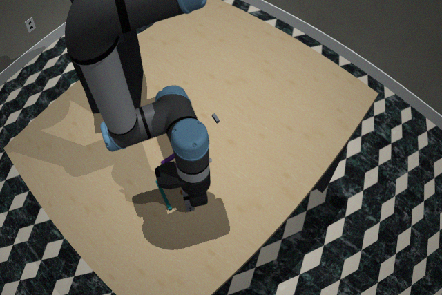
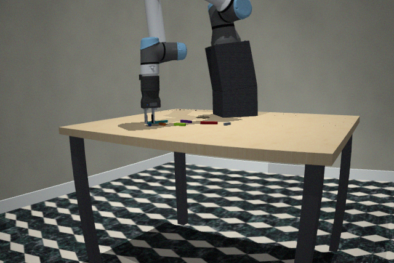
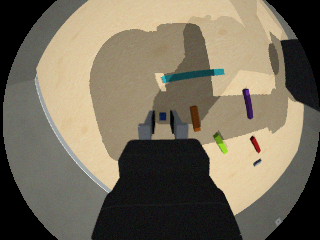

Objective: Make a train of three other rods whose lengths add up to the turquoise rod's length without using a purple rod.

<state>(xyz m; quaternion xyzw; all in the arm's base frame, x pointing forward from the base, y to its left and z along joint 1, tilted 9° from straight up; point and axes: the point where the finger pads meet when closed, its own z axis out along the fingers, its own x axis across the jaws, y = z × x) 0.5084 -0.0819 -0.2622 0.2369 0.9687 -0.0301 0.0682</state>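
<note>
My hand is 2 cm above the blue rod. From my hand the other things lie so: orange rod 4 cm behind, 3 cm to the left, 2 cm below; lime rod 7 cm behind, 10 cm to the left, 2 cm below; turquoise rod 7 cm behind, 3 cm to the right, 2 cm below.
</note>
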